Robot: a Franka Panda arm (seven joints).
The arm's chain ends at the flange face. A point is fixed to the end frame.
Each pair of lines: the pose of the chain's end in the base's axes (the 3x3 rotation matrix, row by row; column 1 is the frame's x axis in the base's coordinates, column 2 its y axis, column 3 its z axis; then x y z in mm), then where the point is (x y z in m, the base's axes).
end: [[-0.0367 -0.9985 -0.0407], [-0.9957 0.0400 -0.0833], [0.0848 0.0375 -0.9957]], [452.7 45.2 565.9]
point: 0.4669 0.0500 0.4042
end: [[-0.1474 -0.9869 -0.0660], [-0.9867 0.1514 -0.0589], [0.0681 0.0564 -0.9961]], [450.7 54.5 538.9]
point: 0.4627 0.0608 0.3771
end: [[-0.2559 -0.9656 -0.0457], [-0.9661 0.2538 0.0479], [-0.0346 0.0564 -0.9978]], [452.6 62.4 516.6]
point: 0.4695 0.0833 0.3565
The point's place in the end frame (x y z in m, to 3 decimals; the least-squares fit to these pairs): -0.019 -0.020 0.160
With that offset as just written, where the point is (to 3 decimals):
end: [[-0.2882 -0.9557 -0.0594], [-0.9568 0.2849 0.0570], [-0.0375 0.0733 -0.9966]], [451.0 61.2 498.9]
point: 0.466 0.083 0.339
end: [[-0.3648 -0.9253 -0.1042], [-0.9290 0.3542 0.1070], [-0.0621 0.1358 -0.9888]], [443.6 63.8 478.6]
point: 0.452 0.091 0.319
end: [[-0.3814 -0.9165 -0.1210], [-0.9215 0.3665 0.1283], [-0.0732 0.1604 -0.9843]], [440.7 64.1 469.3]
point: 0.447 0.095 0.310
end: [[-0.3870 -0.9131 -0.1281], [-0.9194 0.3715 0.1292], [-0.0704 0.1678 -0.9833]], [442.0 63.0 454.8]
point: 0.447 0.094 0.295
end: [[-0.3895 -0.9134 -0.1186], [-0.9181 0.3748 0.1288], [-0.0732 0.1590 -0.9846]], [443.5 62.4 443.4]
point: 0.450 0.093 0.284
